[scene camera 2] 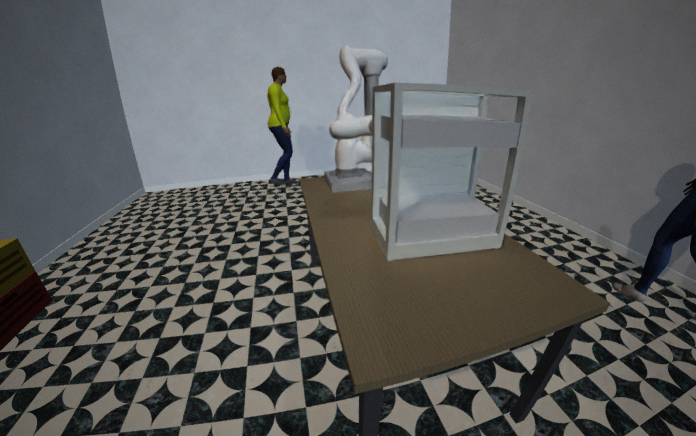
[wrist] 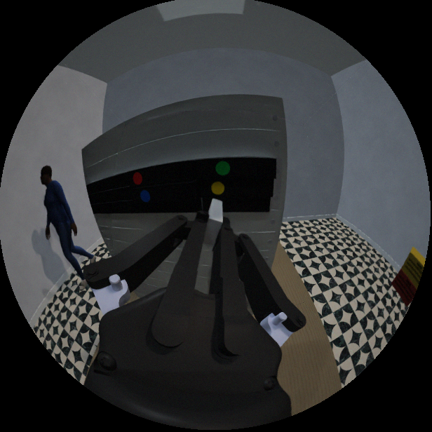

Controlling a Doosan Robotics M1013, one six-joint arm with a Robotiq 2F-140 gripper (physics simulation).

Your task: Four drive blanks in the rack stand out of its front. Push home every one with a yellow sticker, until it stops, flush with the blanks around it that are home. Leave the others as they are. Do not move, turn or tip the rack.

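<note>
In the wrist view, the rack (scene camera 2: 394, 179) (wrist: 200, 112) faces me with grey panels above and below a band of black drive blanks. A yellow sticker (wrist: 217, 188) is on the right half, below a green sticker (wrist: 222, 168). A red sticker (wrist: 137, 178) and a blue sticker (wrist: 145, 196) are on the left half. The blanks' dark faces hide how far each stands out. My gripper (wrist: 214, 208) is shut and empty, its pale tip just below the yellow sticker; I cannot tell whether it touches. In the scene view the rack hides the gripper.
The rack stands on a brown table (scene camera 2: 436, 308) (wrist: 312, 360). The white arm (scene camera 2: 351, 125) is behind it in the scene view. A person in yellow (scene camera 2: 278, 105) stands near the back wall; a person in blue (scene camera 2: 672, 236) (wrist: 60, 215) is to the side. Yellow and red crates (scene camera 2: 17, 287) (wrist: 412, 275) stand apart.
</note>
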